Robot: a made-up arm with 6 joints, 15 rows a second.
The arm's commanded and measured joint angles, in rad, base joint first. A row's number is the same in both.
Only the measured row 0 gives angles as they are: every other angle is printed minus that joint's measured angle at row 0.
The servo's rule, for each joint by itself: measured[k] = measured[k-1] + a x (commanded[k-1-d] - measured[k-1]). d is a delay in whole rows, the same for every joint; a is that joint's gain. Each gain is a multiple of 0.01, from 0.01 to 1. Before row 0 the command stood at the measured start. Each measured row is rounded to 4 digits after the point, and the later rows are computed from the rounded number. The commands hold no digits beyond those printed.
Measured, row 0:
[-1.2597 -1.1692 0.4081 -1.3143 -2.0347 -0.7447]
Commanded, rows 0 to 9:
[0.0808 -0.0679 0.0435 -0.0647 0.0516 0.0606]
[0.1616 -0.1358 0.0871 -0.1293 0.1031 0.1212]
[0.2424 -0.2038 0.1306 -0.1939 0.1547 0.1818]
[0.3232 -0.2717 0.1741 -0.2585 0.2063 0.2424]
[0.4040 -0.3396 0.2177 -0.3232 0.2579 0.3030]
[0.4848 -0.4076 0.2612 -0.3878 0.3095 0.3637]
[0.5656 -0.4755 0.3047 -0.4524 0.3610 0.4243]
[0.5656 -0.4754 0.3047 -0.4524 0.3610 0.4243]
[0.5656 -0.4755 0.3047 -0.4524 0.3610 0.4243]
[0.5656 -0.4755 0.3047 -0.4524 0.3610 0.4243]
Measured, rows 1 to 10:
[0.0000 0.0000 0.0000 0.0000 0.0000 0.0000]
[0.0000 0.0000 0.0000 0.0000 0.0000 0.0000]
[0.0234 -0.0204 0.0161 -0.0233 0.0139 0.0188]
[0.0635 -0.0550 0.0424 -0.0615 0.0380 0.0505]
[0.1154 -0.0996 0.0750 -0.1092 0.0695 0.0912]
[0.1757 -0.1512 0.1117 -0.1629 0.1064 0.1381]
[0.2419 -0.2077 0.1509 -0.2206 0.1473 0.1892]
[0.3123 -0.2677 0.1917 -0.2808 0.1911 0.2433]
[0.3858 -0.3300 0.2335 -0.3426 0.2370 0.2994]
[0.4379 -0.3736 0.2598 -0.3821 0.2705 0.3381]
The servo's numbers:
d 2
a 0.29 0.30 0.37 0.36 0.27 0.31

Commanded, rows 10 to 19:
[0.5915 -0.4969 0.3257 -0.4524 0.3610 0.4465]
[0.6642 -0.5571 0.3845 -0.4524 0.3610 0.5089]
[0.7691 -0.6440 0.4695 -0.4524 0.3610 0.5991]
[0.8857 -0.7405 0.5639 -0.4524 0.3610 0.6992]
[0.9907 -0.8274 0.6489 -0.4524 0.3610 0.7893]
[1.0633 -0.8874 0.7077 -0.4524 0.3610 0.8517]
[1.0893 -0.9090 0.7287 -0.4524 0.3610 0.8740]
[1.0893 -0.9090 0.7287 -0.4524 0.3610 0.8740]
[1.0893 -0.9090 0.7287 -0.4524 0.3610 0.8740]
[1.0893 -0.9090 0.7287 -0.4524 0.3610 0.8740]
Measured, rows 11 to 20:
[0.4749 -0.4042 0.2764 -0.4074 0.2949 0.3648]
[0.5012 -0.4256 0.2869 -0.4236 0.3127 0.3832]
[0.5274 -0.4470 0.3013 -0.4340 0.3257 0.4028]
[0.5671 -0.4800 0.3321 -0.4406 0.3352 0.4357]
[0.6257 -0.5292 0.3829 -0.4448 0.3422 0.4864]
[0.7011 -0.5926 0.4499 -0.4475 0.3473 0.5524]
[0.7851 -0.6630 0.5235 -0.4493 0.3510 0.6258]
[0.8658 -0.7303 0.5917 -0.4504 0.3537 0.6958]
[0.9306 -0.7839 0.6424 -0.4511 0.3557 0.7510]
[0.9766 -0.8214 0.6743 -0.4516 0.3571 0.7891]

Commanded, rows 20 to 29:
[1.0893 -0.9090 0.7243 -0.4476 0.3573 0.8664]
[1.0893 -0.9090 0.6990 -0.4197 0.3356 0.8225]
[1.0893 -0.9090 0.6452 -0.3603 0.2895 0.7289]
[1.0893 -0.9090 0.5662 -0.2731 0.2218 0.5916]
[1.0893 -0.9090 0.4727 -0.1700 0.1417 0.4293]
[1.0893 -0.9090 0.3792 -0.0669 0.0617 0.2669]
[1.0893 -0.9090 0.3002 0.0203 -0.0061 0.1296]
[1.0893 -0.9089 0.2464 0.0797 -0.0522 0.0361]
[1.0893 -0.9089 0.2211 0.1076 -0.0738 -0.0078]
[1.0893 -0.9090 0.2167 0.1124 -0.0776 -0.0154]
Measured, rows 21 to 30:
[1.0093 -0.8477 0.6944 -0.4519 0.3582 0.8154]
[1.0325 -0.8661 0.7071 -0.4521 0.3590 0.8336]
[1.0490 -0.8790 0.7135 -0.4505 0.3585 0.8438]
[1.0607 -0.8880 0.7081 -0.4394 0.3523 0.8372]
[1.0690 -0.8943 0.6848 -0.4109 0.3353 0.8036]
[1.0749 -0.8987 0.6409 -0.3613 0.3047 0.7379]
[1.0791 -0.9018 0.5787 -0.2924 0.2607 0.6422]
[1.0821 -0.9040 0.5049 -0.2112 0.2070 0.5259]
[1.0842 -0.9055 0.4292 -0.1279 0.1495 0.4030]
[1.0857 -0.9065 0.3616 -0.0532 0.0950 0.2893]

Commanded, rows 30 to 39:
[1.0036 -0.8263 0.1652 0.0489 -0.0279 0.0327]
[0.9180 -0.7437 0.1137 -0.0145 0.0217 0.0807]
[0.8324 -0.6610 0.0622 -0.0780 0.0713 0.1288]
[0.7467 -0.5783 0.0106 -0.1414 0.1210 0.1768]
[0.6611 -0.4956 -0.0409 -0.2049 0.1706 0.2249]
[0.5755 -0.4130 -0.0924 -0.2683 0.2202 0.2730]
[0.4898 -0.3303 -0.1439 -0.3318 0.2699 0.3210]
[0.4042 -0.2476 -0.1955 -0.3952 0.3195 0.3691]
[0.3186 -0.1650 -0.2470 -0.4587 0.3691 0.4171]
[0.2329 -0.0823 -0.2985 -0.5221 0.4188 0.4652]
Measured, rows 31 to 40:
[1.0867 -0.9072 0.3096 0.0047 0.0494 0.1972]
[1.0875 -0.9077 0.2752 0.0435 0.0151 0.1313]
[1.0632 -0.8833 0.2345 0.0454 0.0035 0.1007]
[1.0211 -0.8414 0.1898 0.0238 0.0084 0.0945]
[0.9664 -0.7873 0.1426 -0.0128 0.0254 0.1051]
[0.9027 -0.7246 0.0938 -0.0591 0.0512 0.1273]
[0.8326 -0.6559 0.0440 -0.1116 0.0834 0.1576]
[0.7580 -0.5830 -0.0065 -0.1680 0.1203 0.1934]
[0.6802 -0.5072 -0.0573 -0.2270 0.1607 0.2330]
[0.6002 -0.4293 -0.1084 -0.2876 0.2036 0.2752]

